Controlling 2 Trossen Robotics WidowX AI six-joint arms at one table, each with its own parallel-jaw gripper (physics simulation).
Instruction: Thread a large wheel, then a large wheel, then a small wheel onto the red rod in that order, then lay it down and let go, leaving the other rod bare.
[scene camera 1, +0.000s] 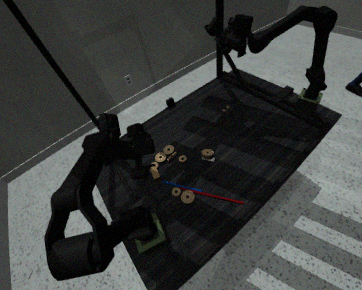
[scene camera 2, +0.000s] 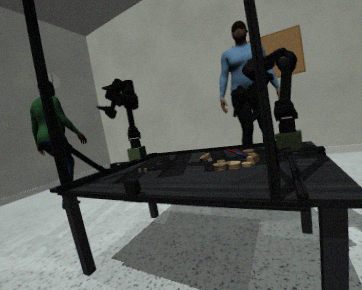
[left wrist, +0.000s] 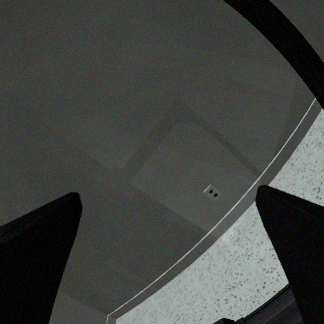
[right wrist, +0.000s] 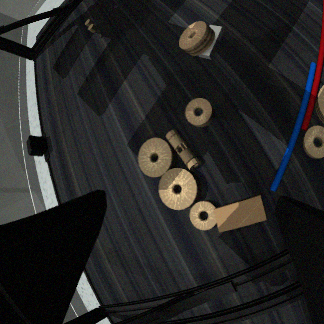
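Where they show: left gripper, fingertip midpoint: (scene camera 2: 99, 97) (left wrist: 169, 199); right gripper, fingertip midpoint: (scene camera 2: 241, 120) (right wrist: 195, 203); left arm's base, origin of the base link: (scene camera 1: 310, 95) (scene camera 2: 136, 147); right arm's base, origin of the base link: (scene camera 1: 147, 232) (scene camera 2: 288, 132).
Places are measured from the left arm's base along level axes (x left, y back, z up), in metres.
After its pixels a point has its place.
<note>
The red rod (scene camera 1: 222, 198) {x -0.109, y -0.686, z -0.094 m} (right wrist: 314, 95) {x -0.236, y -0.736, z -0.093 m} lies bare on the table, its inner end beside the blue rod (scene camera 1: 180, 185) {x -0.285, y -0.743, z -0.092 m} (right wrist: 299, 120) {x -0.278, y -0.742, z -0.092 m}, also bare. A large wheel (scene camera 1: 183, 199) {x -0.231, y -0.786, z -0.080 m} and a small wheel (scene camera 1: 173, 193) {x -0.285, y -0.790, z -0.089 m} (right wrist: 308, 143) {x -0.292, y -0.769, z -0.088 m} lie flat beside the rods. Two large wheels (right wrist: 145, 159) {x -0.466, y -0.625, z -0.081 m} (right wrist: 167, 193) {x -0.471, y -0.686, z -0.081 m} lie side by side; one small wheel (right wrist: 190, 113) {x -0.373, y -0.626, z -0.088 m} lies apart, and another small wheel (right wrist: 195, 220) {x -0.467, y -0.738, z -0.088 m} touches or nearly touches a wooden block (scene camera 1: 156, 174) {x -0.400, y -0.772, z -0.072 m} (right wrist: 242, 214) {x -0.409, y -0.772, z -0.071 m}. My right gripper (right wrist: 195, 203) {x -0.391, y -0.746, z 0.079 m} is open and empty above these parts. My left gripper (scene camera 2: 101, 98) {x -0.506, y -0.161, z 0.286 m} (left wrist: 169, 199) {x -0.506, y -0.161, z 0.286 m} is open and empty, raised high away from them.
A tilted wheel stack (scene camera 1: 207, 152) {x -0.281, y -0.542, z -0.079 m} (right wrist: 196, 37) {x -0.281, y -0.563, z -0.064 m} rests on a pale support. A slotted wooden cylinder (right wrist: 182, 149) {x -0.415, y -0.656, z -0.085 m} lies beside the large wheels. Tiny wooden pieces (right wrist: 90, 25) {x -0.366, y -0.244, z -0.084 m} lie farther off. Dark frame posts (scene camera 2: 263, 110) {x -0.782, y -0.773, z 0.103 m} rise at the table edges. Two people stand beyond the table.
</note>
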